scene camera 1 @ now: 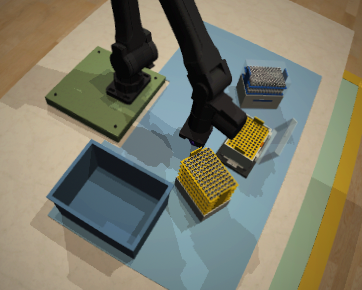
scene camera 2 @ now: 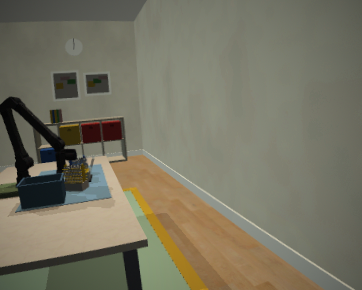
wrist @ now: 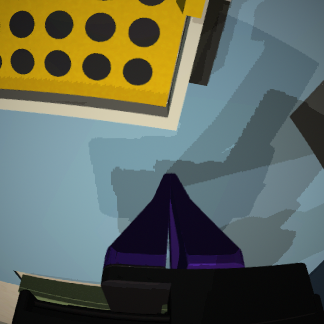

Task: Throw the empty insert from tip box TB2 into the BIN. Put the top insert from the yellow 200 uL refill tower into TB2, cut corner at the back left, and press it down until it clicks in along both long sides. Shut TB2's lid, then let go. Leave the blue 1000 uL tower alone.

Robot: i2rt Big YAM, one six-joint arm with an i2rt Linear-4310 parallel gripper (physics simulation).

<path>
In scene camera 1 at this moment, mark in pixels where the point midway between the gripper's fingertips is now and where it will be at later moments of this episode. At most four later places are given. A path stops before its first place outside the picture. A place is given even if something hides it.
My gripper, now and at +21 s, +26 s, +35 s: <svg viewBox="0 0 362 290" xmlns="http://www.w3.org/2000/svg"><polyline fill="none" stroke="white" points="193,144 241,151 238,154 244,146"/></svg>. At the last of these places it holds an empty yellow insert.
</path>
